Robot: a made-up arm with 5 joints. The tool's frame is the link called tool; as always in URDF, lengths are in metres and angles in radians. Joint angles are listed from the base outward.
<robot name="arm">
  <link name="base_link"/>
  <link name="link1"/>
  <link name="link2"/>
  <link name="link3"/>
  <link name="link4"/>
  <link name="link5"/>
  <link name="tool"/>
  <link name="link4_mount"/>
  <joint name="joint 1" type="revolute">
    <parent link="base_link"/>
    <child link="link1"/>
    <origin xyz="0.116 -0.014 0.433" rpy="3.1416 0 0"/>
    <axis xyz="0 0 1"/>
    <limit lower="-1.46" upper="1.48"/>
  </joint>
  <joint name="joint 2" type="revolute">
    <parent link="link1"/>
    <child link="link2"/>
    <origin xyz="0.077 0.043 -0.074" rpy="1.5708 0 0"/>
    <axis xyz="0 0 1"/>
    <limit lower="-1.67" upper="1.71"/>
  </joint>
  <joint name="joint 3" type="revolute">
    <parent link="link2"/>
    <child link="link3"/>
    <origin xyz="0.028 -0.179 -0.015" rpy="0 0 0"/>
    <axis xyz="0 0 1"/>
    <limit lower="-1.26" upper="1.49"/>
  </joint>
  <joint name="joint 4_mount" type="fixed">
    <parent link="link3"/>
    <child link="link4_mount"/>
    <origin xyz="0.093 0.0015 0.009" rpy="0 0 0"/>
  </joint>
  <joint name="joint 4" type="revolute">
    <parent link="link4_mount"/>
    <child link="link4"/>
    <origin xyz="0.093 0.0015 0.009" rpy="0 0 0"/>
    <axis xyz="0 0 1"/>
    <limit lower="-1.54" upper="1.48"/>
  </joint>
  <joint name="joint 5" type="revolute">
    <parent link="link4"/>
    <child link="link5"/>
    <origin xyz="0.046 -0.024 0.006" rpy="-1.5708 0 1.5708"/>
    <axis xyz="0 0 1"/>
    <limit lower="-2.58" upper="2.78"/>
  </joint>
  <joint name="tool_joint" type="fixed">
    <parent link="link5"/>
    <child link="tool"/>
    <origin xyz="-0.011 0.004 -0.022" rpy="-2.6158 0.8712 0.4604"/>
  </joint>
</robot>
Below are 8 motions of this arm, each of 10 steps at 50 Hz.
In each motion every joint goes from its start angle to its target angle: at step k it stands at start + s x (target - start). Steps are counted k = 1, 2, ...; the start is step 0. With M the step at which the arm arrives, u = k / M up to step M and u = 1 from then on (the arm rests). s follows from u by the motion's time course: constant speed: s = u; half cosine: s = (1 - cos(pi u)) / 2; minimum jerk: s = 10 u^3 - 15 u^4 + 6 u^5.
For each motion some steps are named. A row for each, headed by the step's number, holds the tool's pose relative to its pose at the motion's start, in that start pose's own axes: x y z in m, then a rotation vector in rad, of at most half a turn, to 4 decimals.
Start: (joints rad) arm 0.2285 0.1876 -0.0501 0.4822 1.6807
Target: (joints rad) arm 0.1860 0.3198 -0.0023 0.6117 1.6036
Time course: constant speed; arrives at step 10
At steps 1, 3, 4, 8, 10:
1: 0.0012 0.0053 0.0037 -0.0117 -0.0059 0.0287
3: 0.0031 0.0161 0.0109 -0.0356 -0.0168 0.0860
4: 0.0039 0.0216 0.0143 -0.0479 -0.0219 0.1146
8: 0.0060 0.0436 0.0276 -0.0992 -0.0396 0.2280
10: 0.0063 0.0548 0.0338 -0.1261 -0.0469 0.2842

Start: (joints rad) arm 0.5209 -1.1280 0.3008 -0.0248 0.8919
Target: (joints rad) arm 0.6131 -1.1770 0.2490 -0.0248 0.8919
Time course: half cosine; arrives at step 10
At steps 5, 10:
5: -0.0054 -0.0139 0.0030 0.0087 -0.0174 -0.0655
10: -0.0121 -0.0271 0.0062 0.0159 -0.0365 -0.1306

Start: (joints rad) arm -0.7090 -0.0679 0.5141 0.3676 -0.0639
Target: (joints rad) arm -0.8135 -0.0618 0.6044 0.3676 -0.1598
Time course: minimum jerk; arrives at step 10
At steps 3, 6, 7, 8, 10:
3: 0.0022 0.0058 -0.0027 -0.0083 0.0162 0.0077
6: 0.0091 0.0235 -0.0120 -0.0343 0.0684 0.0290
7: 0.0111 0.0286 -0.0150 -0.0419 0.0841 0.0343
8: 0.0124 0.0321 -0.0171 -0.0470 0.0948 0.0377
10: 0.0131 0.0339 -0.0183 -0.0498 0.1007 0.0395

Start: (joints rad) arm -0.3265 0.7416 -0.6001 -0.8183 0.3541
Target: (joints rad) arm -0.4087 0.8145 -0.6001 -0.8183 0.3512
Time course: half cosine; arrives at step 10
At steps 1, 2, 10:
1: -0.0002 0.0010 -0.0005 -0.0005 0.0014 0.0023
2: -0.0008 0.0038 -0.0021 -0.0020 0.0055 0.0089
10: -0.0105 0.0396 -0.0219 -0.0235 0.0564 0.0929

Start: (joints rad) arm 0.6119 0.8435 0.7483 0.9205 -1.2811
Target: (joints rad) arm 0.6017 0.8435 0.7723 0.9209 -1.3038
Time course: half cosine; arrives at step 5
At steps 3, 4, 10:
3: 0.0037 -0.0015 0.0001 0.0183 0.0035 -0.0075
4: 0.0051 -0.0020 0.0001 0.0254 0.0048 -0.0104
10: 0.0056 -0.0023 0.0002 0.0281 0.0052 -0.0114

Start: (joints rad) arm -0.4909 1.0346 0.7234 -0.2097 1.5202
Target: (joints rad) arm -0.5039 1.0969 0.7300 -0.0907 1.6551
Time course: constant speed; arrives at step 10
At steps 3, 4, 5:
3: 0.0005 0.0077 0.0016 -0.0669 -0.0150 0.0210
4: 0.0006 0.0102 0.0021 -0.0891 -0.0204 0.0281
5: 0.0007 0.0128 0.0026 -0.1112 -0.0260 0.0352

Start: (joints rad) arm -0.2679 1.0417 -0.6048 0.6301 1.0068
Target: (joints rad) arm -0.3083 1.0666 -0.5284 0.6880 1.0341
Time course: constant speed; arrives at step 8
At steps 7, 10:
7: 0.0040 0.0328 0.0060 -0.1330 0.0339 0.0626
10: 0.0045 0.0375 0.0066 -0.1521 0.0388 0.0714

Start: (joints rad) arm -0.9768 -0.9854 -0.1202 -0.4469 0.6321
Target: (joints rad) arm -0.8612 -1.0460 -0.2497 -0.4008 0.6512
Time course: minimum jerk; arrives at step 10
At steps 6, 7, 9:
6: -0.0126 -0.0188 0.0279 -0.0147 -0.1034 -0.0849
7: -0.0163 -0.0227 0.0342 -0.0183 -0.1273 -0.1034
9: -0.0203 -0.0264 0.0405 -0.0219 -0.1514 -0.1216

